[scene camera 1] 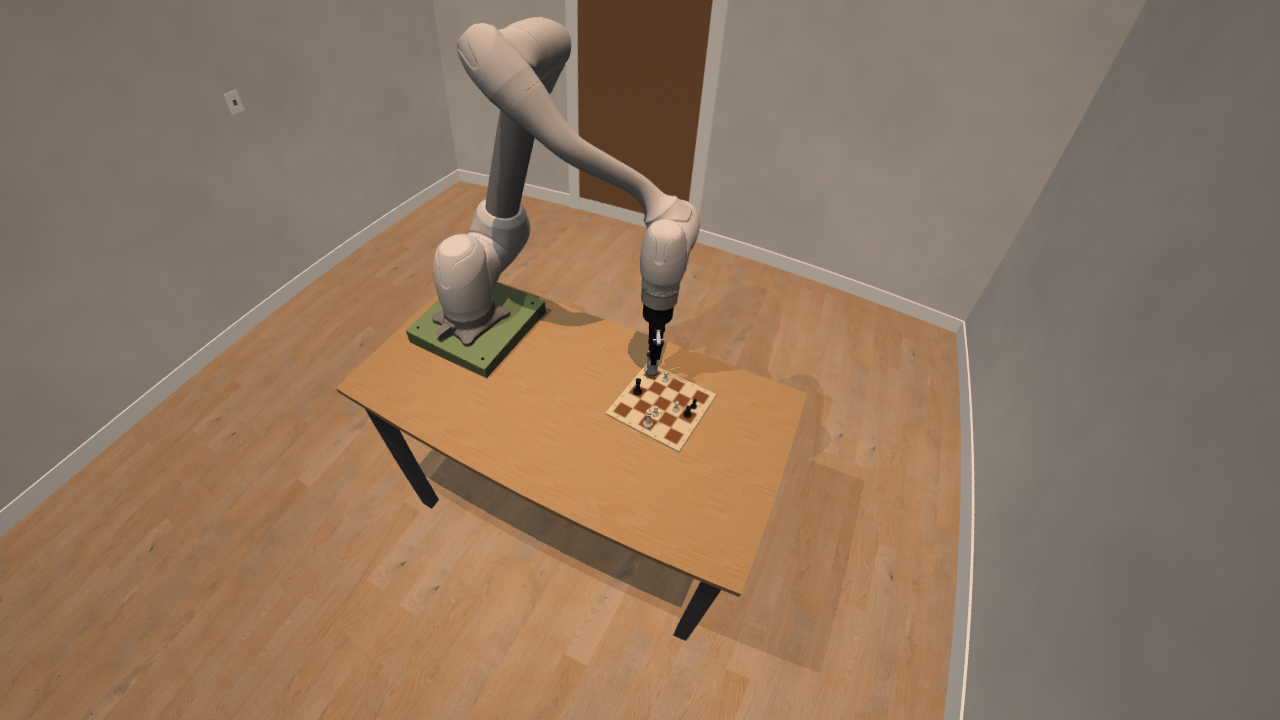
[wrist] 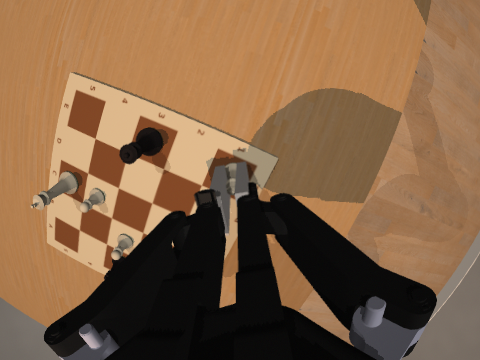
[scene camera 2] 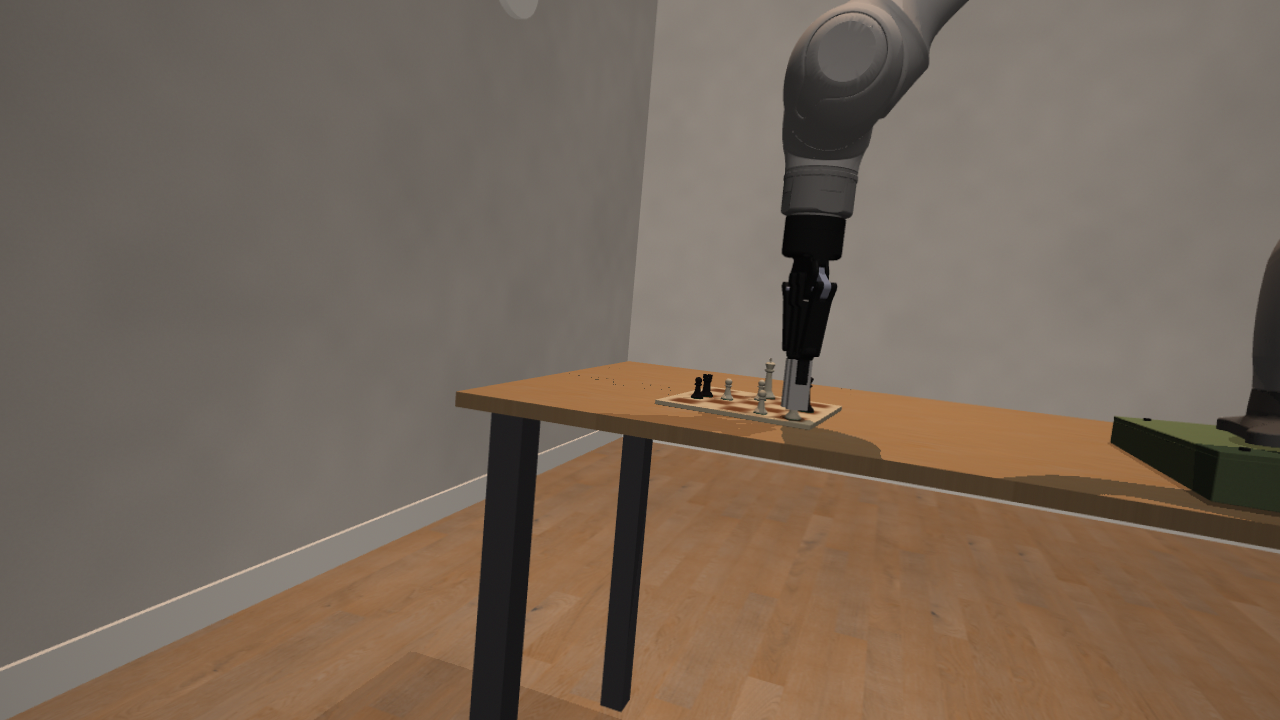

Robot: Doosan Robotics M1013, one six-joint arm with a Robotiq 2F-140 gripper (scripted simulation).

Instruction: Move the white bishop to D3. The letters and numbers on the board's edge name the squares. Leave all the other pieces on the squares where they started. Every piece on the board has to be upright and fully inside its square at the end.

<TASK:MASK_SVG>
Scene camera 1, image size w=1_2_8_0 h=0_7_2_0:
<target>gripper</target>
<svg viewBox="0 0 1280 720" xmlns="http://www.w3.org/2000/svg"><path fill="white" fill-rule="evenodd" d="M643 304L643 317L649 323L647 372L657 373L662 346L664 345L663 334L665 332L665 324L672 320L674 307L665 311L657 311Z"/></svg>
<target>chessboard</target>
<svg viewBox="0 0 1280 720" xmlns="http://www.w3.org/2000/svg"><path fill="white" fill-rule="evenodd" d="M646 364L605 414L679 452L716 397L716 394L668 371L668 382L663 382L662 378L666 370L658 367L657 373L651 376L647 372ZM658 406L659 415L657 417L651 416L653 426L651 428L644 427L643 422L647 418L646 410L650 408L653 412L654 406ZM676 401L679 402L679 412L673 411L673 407L675 406ZM697 399L697 408L691 410L690 418L685 418L683 414L686 412L687 405L691 405L693 399ZM637 378L641 379L640 388L642 389L642 394L638 396L633 394Z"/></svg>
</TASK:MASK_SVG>
